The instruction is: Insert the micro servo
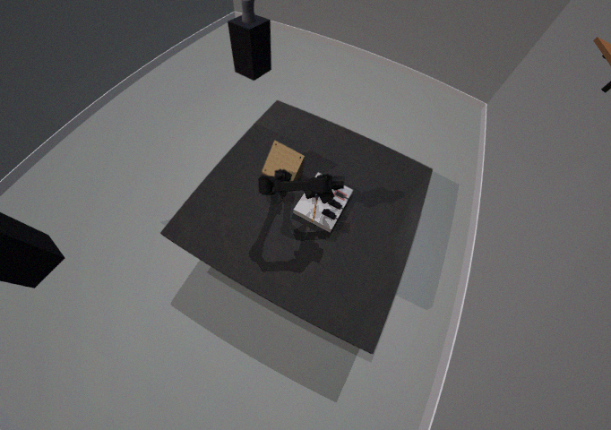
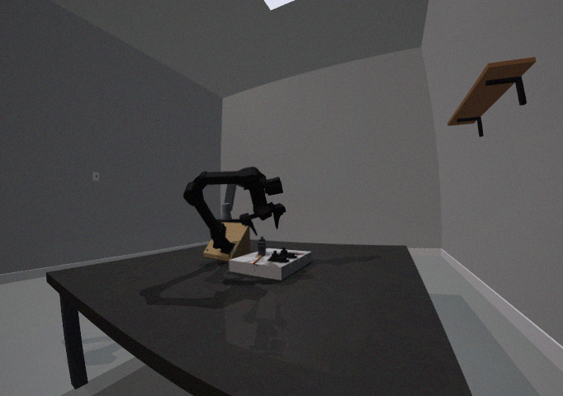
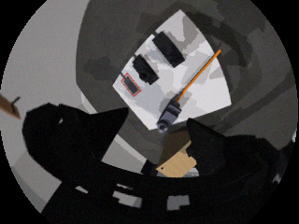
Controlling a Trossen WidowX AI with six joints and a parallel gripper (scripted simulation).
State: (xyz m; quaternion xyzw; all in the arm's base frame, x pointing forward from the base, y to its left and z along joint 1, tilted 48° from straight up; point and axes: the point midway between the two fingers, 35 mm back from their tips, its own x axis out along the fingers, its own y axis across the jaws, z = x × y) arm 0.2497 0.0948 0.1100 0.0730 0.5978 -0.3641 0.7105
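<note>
My gripper tip is 130 mm above the white deck, 30 mm past it and 20 mm to the right of it.
</note>
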